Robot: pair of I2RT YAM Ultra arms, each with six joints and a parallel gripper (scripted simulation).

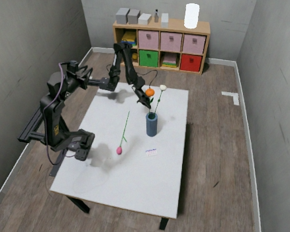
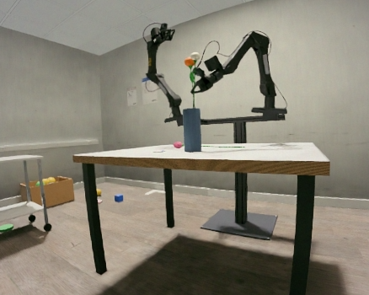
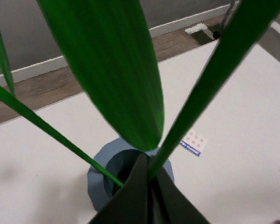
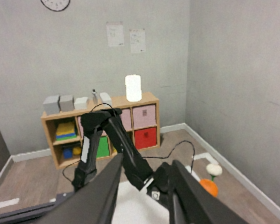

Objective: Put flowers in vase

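Right now the white flower is 110 mm above my left hand, 70 mm ahead of it and 50 mm to the left of it. Also, from my left hand: orange flower: 120 mm above, 10 mm ahead; pink flower: 280 mm below, 190 mm behind, 180 mm to the right; small printed card: 290 mm below, 190 mm to the right, 50 mm ahead.
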